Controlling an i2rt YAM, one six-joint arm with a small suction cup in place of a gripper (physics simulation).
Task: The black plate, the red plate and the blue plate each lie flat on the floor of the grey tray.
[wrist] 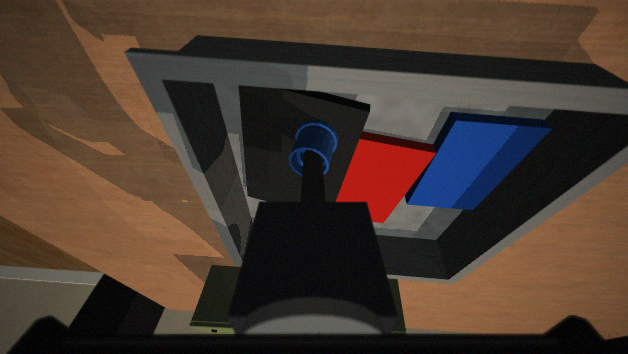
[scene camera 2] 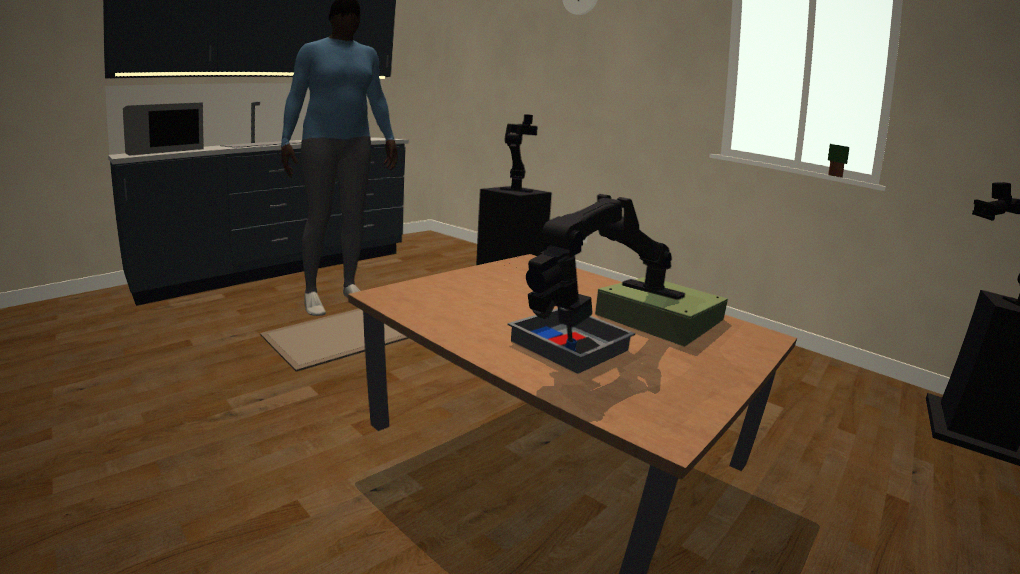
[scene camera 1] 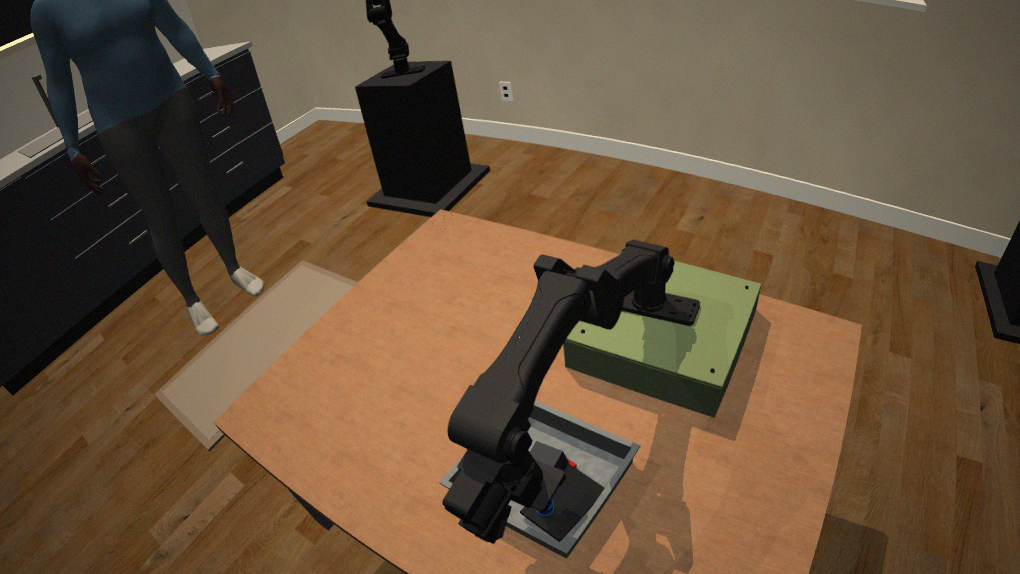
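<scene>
The grey tray stands near the table's front edge. In it lie a black plate, a red plate and a blue plate, side by side. In the wrist view the black plate's right edge covers the red plate's left edge, and the blue plate overlaps the red plate's other side. My suction cup sits over the middle of the black plate with suction off. I cannot tell if it still touches the plate.
The arm stands on a green base block behind the tray on the wooden table. A person stands beyond the table by the dark cabinets. Other arms on black pedestals stand on the floor.
</scene>
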